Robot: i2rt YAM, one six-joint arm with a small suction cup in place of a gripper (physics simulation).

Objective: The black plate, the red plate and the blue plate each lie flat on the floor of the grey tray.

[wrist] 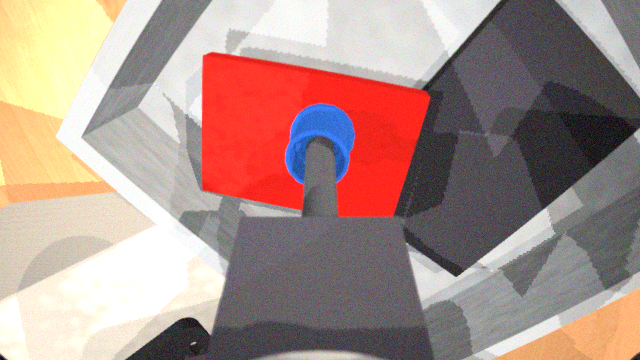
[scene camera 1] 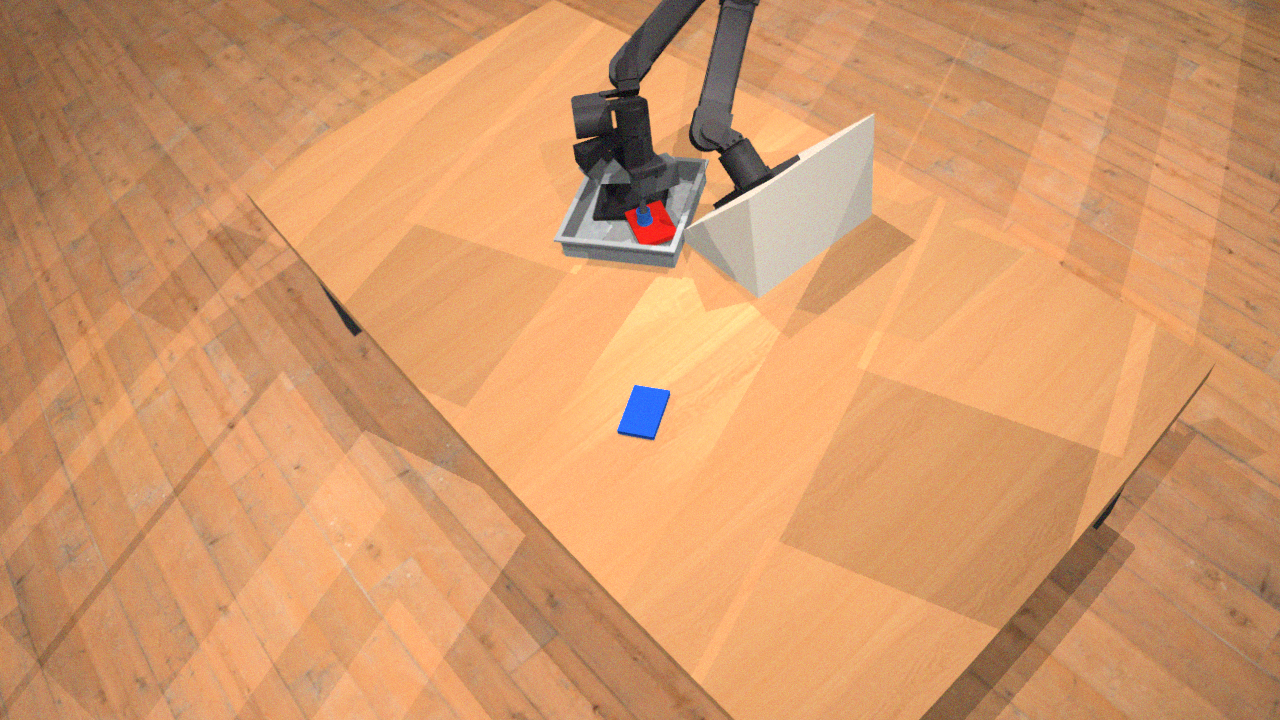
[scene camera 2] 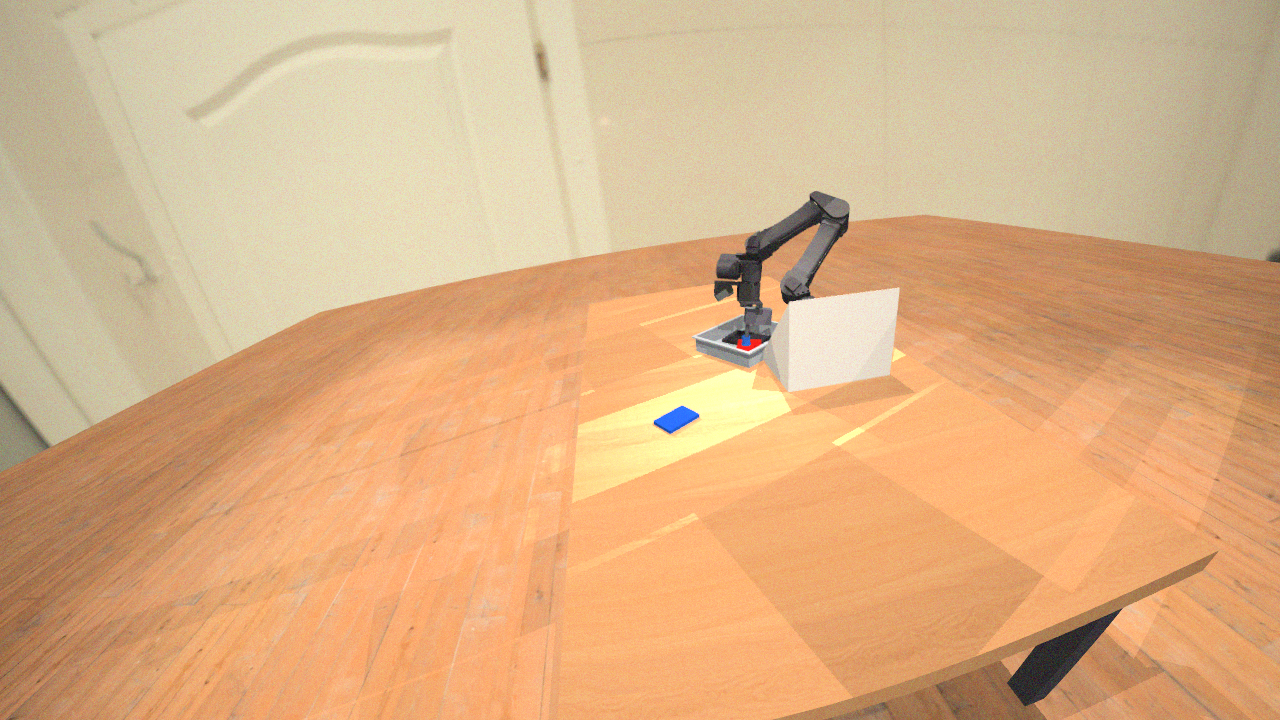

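Seen in the pictures: hand, tool point: (wrist: 320, 123) (scene camera 1: 645, 226) (scene camera 2: 745, 347); arm's base, link origin: (scene camera 1: 756, 185) (scene camera 2: 812, 326).
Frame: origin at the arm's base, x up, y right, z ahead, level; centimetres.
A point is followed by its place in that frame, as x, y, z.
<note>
My suction cup (scene camera 1: 643, 217) (scene camera 2: 745, 340) (wrist: 321, 122) is on the upper face of the red plate (scene camera 1: 663, 231) @[-9.1, 12.5, 12.0] (scene camera 2: 755, 344) @[-9.2, 15.9, 9.6] (wrist: 245, 125) @[-9.1, 13.8, 13.4] and holds it low inside the grey tray (scene camera 1: 617, 254) @[-9.6, 15.5, 20.7] (scene camera 2: 720, 352) @[-9.5, 15.7, 20.8] (wrist: 102, 75) @[-6.6, 9.7, 17.6]. Shadow shows beside the red plate's edges; whether it touches the floor or is fully level is unclear. The black plate (scene camera 1: 610, 205) @[-10.3, 26.7, 12.2] (wrist: 500, 120) @[-10.3, 25.3, 10.5] lies in the tray, its edge close beside or just under the red plate's edge. The arm partly hides it in the first scene view. The blue plate (scene camera 1: 643, 412) @[-10.6, -11.8, 41.0] (scene camera 2: 675, 419) @[-10.7, -12.4, 41.0] lies flat on the table, outside the tray.
A white upright panel (scene camera 1: 814, 214) @[-1.5, -11.3, -1.5] (scene camera 2: 841, 340) @[0.1, -11.2, -1.3] with a slanted side stands on the table close to the tray's right side, in front of the arm's base. The wooden table (scene camera 1: 939, 483) @[-11.7, -53.5, 21.9] (scene camera 2: 859, 537) @[-11.6, -53.7, 21.8] has its long edge to the left of the blue plate.
</note>
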